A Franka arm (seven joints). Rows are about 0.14 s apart.
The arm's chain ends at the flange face. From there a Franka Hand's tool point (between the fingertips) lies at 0.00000 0.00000 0.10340 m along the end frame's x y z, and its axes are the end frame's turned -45 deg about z.
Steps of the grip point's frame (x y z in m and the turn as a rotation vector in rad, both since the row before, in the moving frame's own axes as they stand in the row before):
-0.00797, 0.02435, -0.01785, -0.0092, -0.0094, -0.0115
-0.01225, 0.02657, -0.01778, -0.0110, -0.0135, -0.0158
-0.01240, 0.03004, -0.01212, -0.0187, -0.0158, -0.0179
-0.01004, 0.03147, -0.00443, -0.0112, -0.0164, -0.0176
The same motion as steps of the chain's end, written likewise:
0.01159, 0.02149, -0.01784, -0.0132, -0.0001, -0.0115
0.01029, 0.02566, -0.01776, -0.0173, -0.0018, -0.0158
0.01224, 0.02749, -0.01209, -0.0244, 0.0021, -0.0179
0.01552, 0.02733, -0.00441, -0.0195, -0.0037, -0.0176

